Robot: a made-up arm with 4 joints.
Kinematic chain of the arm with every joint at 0, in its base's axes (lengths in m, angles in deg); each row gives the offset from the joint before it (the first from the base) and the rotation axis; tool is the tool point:
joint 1: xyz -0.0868 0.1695 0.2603 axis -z
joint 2: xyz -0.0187 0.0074 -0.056 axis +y
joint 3: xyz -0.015 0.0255 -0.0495 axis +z
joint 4: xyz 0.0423 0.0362 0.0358 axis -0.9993 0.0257 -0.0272
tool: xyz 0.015 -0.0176 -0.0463
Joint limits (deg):
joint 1: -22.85..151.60
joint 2: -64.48..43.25
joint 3: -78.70..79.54
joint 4: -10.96..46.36
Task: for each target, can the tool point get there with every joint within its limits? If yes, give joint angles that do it. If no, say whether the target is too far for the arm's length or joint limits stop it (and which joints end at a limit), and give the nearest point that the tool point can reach.
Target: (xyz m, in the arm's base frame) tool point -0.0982 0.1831 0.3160
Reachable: no: joint limits stop it (at a limit: joint 1, joint 2, joint 4) | nearest point -0.0701 0.2043 0.2272 | short by 0.095 m
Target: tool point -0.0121 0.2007 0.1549
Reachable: yes | joints 49.08 -17.71 27.11 -1.71
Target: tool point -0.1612 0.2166 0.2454
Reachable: no: joint limits stop it (at a limit: joint 2, joint 3, joint 4) | nearest point -0.1346 0.1998 0.1896 | short by 0.064 m
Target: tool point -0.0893 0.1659 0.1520
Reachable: yes | joints 106.07 8.02 -38.13 24.59
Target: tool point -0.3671 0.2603 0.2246
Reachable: no: too far | nearest point -0.2016 0.2238 0.1807 | short by 0.175 m
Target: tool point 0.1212 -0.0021 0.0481
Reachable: no: too far | nearest point 0.0035 0.1108 0.1424 | short by 0.188 m
